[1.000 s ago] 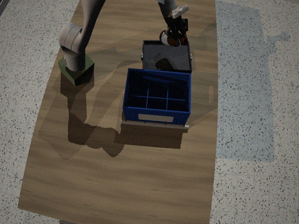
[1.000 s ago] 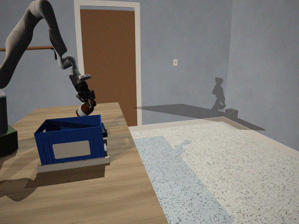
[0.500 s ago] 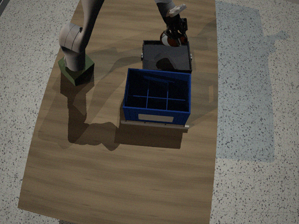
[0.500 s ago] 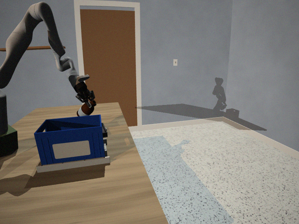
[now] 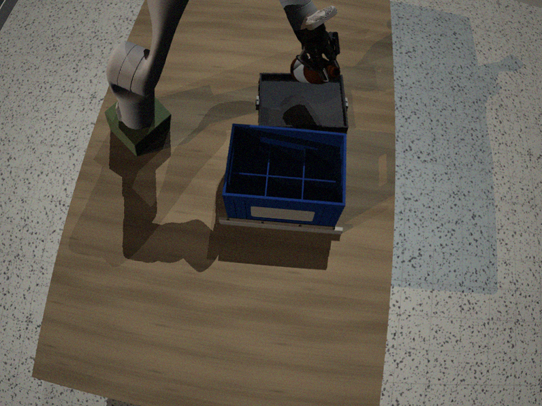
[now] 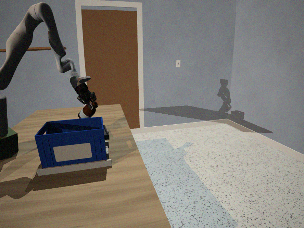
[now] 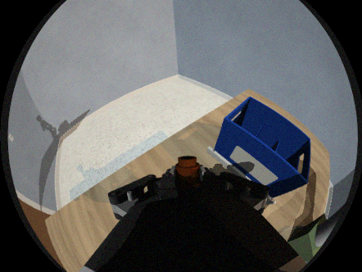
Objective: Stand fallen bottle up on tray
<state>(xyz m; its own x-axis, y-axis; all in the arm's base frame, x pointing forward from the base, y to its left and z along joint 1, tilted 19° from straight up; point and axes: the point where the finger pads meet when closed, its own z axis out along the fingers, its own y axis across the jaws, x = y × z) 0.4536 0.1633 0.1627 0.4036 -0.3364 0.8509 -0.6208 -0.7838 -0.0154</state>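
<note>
Now: hand 3 cm past the brown bottle, 2 cm to the right of it and 3 cm above it. The rest, counted from my hand: tray 6 cm behind, 3 cm to the left, 19 cm below; blue crate 9 cm behind, 26 cm to the right, 12 cm below.
</note>
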